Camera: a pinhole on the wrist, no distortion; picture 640 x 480 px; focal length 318.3 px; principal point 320.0 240.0 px. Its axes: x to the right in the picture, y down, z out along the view. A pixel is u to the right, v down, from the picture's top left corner.
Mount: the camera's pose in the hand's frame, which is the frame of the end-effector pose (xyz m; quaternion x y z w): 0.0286 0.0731 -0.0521 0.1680 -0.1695 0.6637 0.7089
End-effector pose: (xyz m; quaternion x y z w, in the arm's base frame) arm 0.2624 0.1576 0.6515 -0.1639 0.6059 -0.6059 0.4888
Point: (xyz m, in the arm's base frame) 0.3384 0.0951 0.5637
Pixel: 567 189
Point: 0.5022 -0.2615 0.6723
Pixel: 429 117
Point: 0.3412 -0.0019 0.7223
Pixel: 297 193
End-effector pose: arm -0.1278 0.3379 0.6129 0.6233 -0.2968 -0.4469 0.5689
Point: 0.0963 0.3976 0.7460
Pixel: behind the camera
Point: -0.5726 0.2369 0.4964
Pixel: 330 296
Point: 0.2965 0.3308 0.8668
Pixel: behind the camera
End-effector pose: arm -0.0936 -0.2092 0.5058 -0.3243 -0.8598 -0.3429 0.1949
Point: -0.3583 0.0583 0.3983
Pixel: 349 56
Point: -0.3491 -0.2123 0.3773
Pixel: 109 133
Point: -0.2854 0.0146 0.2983
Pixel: 338 168
